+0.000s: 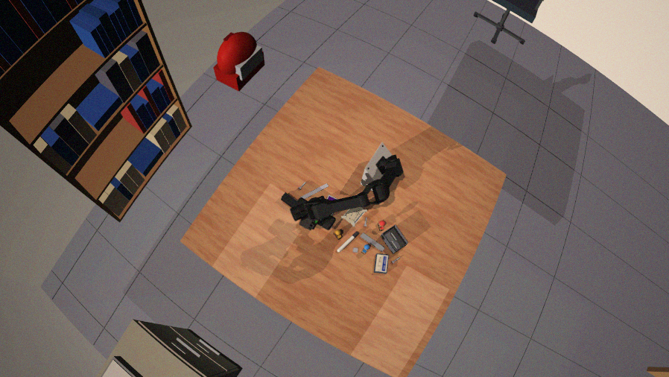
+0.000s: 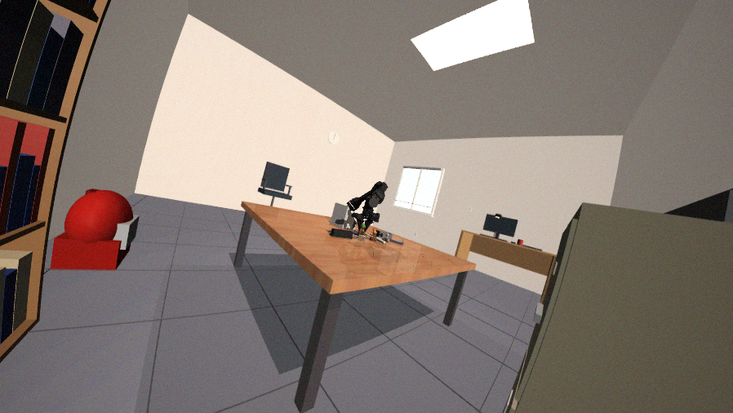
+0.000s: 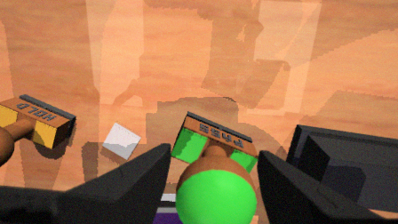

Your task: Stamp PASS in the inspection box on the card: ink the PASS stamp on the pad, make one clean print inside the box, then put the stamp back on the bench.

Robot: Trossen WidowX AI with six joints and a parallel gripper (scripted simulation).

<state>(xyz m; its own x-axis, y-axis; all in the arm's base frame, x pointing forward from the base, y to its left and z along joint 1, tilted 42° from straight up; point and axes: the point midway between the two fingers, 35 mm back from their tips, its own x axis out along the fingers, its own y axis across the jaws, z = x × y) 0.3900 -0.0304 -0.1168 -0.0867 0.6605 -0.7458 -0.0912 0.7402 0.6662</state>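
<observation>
The purple ink pad lies 11 cm behind my gripper tip, 1 cm to the left of it and 5 cm below it. Also, from my gripper tip: ruler 13 cm behind, 10 cm to the right, 5 cm below; yellow stamp 2 cm behind, 12 cm to the left, 3 cm below; black block 1 cm behind, 13 cm to the right, 4 cm below.
</observation>
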